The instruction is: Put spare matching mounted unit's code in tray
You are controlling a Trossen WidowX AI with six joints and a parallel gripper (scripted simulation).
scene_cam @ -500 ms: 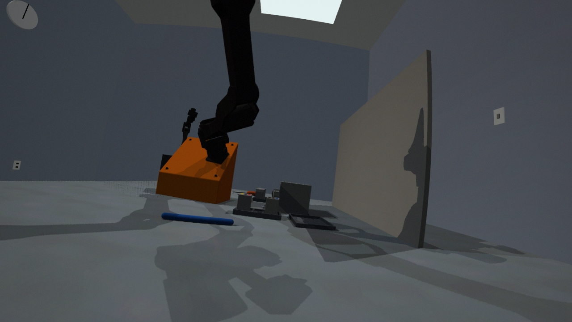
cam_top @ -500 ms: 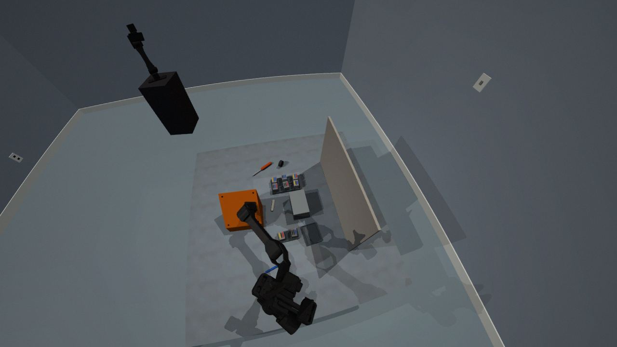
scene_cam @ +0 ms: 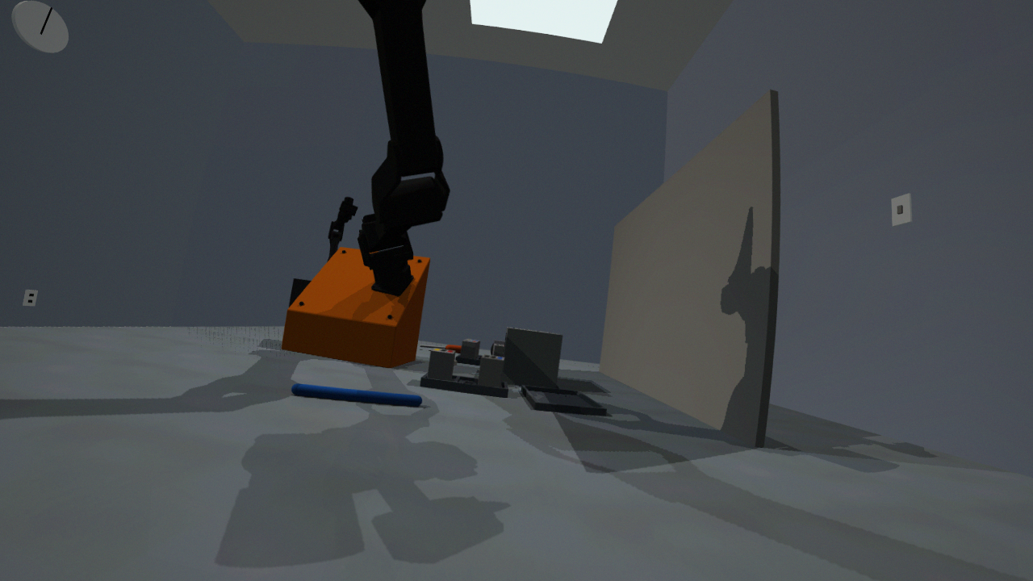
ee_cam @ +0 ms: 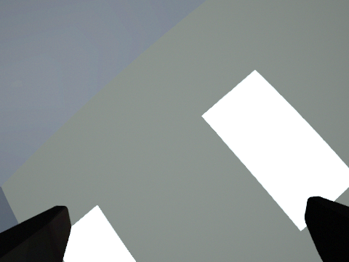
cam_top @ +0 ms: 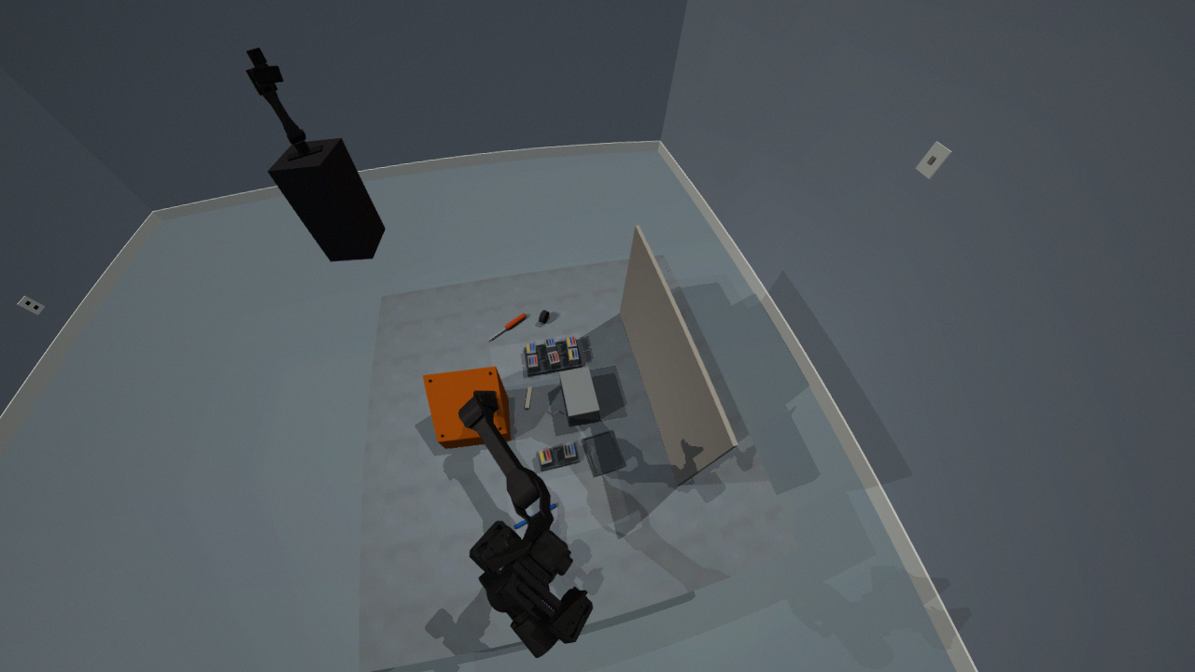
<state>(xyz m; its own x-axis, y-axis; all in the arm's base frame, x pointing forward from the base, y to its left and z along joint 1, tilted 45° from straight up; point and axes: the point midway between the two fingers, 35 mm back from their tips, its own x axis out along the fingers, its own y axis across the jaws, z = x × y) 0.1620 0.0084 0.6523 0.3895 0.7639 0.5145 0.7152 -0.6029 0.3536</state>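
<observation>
The grey spare block lies 2 cm ahead of my gripper tip, 31 cm to the left of it and 60 cm below it. From my gripper tip the other things lie so: rack 1 cm behind, 30 cm to the left, 63 cm below; blue pen 9 cm behind, 13 cm to the left, 63 cm below; dark-rimmed tray 13 cm ahead, 31 cm to the left, 64 cm below.
</observation>
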